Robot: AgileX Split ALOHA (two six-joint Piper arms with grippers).
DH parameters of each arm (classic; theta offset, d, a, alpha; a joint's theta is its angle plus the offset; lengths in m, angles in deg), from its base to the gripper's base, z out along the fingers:
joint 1: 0 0.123 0 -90
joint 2: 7.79 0 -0.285 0
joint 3: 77.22 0 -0.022 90
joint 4: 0 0.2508 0 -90
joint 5: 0 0 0.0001 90
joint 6: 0 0.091 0 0
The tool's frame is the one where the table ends.
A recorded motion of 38 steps. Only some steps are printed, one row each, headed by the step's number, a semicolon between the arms.
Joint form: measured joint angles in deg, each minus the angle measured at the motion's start. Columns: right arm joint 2, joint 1, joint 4, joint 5, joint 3, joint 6; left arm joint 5, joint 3, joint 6, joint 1, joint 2, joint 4.
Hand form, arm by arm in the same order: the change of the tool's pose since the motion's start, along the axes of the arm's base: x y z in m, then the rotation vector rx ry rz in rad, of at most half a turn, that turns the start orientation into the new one. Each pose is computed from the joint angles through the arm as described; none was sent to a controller.
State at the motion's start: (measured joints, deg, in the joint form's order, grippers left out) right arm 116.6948 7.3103 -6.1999 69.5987 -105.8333 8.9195; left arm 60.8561 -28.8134 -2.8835 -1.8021 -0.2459 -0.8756
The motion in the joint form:
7: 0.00 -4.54 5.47 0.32 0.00 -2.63; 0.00 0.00 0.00 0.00 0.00 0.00
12: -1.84 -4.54 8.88 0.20 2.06 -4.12; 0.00 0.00 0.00 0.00 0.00 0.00
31: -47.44 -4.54 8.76 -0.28 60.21 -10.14; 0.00 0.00 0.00 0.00 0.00 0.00
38: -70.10 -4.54 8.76 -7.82 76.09 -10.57; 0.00 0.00 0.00 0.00 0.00 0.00
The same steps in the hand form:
7: 0.0014 -0.0264 -0.0006 0.0825 0.0155 -0.0449; 0.0000 0.0000 0.0000 0.0000 0.0000 0.0000
12: -0.0067 -0.0217 0.0035 0.1349 0.0213 -0.0257; 0.0000 0.0000 0.0000 0.0000 0.0000 0.0000
31: -0.2500 -0.0336 -0.0160 0.1037 0.2325 0.0643; 0.0000 0.0000 0.0000 0.0000 0.0000 0.0000
38: -0.3243 -0.0374 -0.0291 0.1037 -0.0174 0.0794; 0.0000 0.0000 0.0000 0.0000 0.0000 0.0000

